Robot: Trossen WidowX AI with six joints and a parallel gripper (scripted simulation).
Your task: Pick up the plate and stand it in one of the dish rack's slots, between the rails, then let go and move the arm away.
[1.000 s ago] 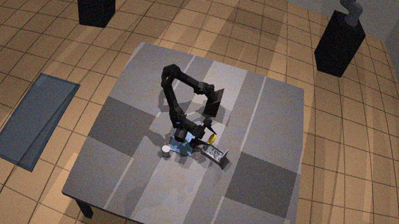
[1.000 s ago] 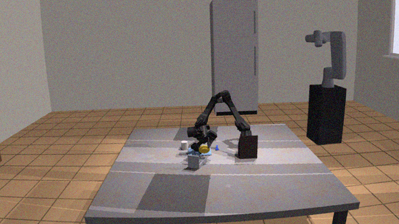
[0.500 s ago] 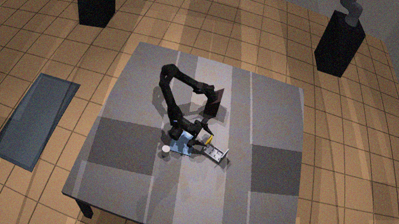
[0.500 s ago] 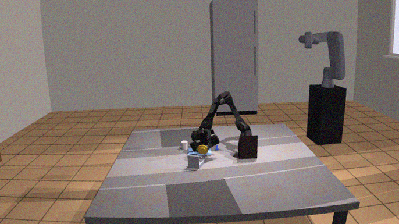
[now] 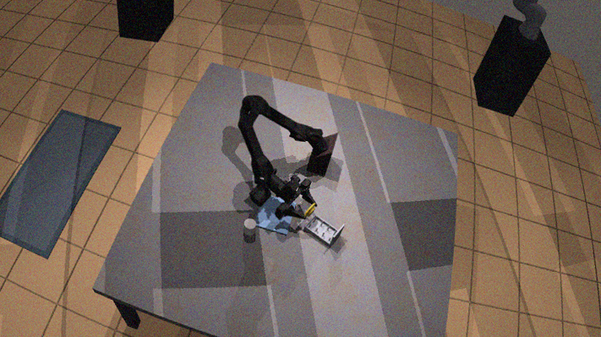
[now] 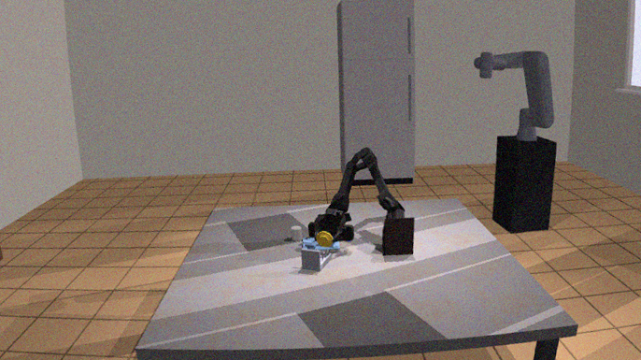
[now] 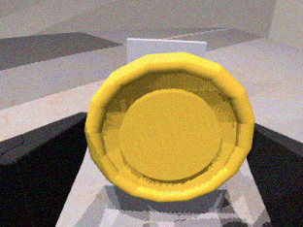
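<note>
The grey dish rack is 30 mm ahead of my gripper tip, 60 mm to the left of it and 50 mm below it. The rest, counted from my gripper tip: yellow plate (10 mm to the right); light blue mat (130 mm to the right, 70 mm below); blue spoon (120 mm behind, 170 mm to the right, 60 mm below).
</note>
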